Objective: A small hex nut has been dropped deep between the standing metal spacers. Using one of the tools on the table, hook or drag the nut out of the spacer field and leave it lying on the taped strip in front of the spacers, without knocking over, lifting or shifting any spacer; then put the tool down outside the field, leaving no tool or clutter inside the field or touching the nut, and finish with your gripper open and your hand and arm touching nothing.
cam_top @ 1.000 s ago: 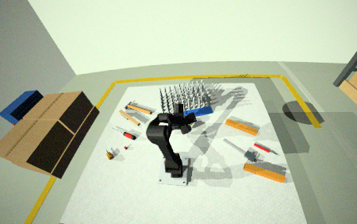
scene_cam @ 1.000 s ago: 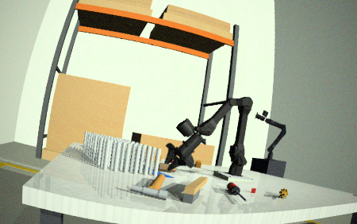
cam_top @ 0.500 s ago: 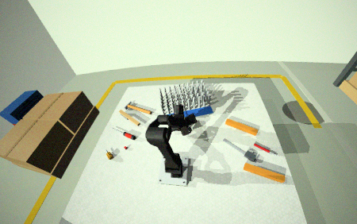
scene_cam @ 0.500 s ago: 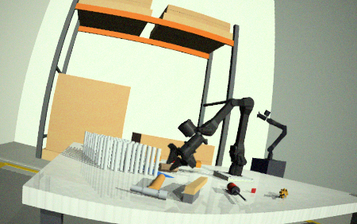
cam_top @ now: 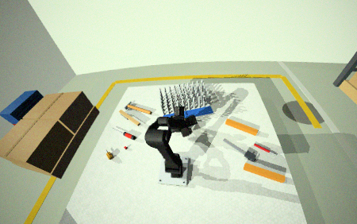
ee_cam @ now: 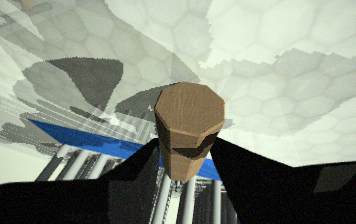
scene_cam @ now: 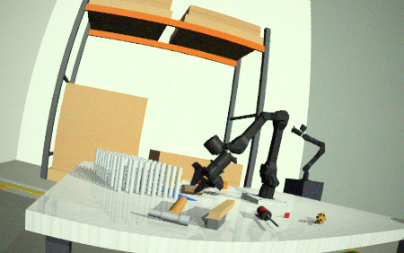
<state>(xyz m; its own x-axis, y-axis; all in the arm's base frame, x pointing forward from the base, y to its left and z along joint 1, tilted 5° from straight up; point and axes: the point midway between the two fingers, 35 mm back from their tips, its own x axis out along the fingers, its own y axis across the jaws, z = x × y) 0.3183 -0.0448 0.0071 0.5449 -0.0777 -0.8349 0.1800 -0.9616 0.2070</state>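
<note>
Right now my gripper tip is 10 cm short of the tool with thin metal rod and 2 cm to the right of it. Round my gripper tip: tiny red piece 41 cm to the left, 17 cm behind, 1 cm below; red screwdriver 52 cm to the right, 25 cm behind, 1 cm below; blue taped strip 11 cm ahead, 2 cm to the right, 2 cm below.
</note>
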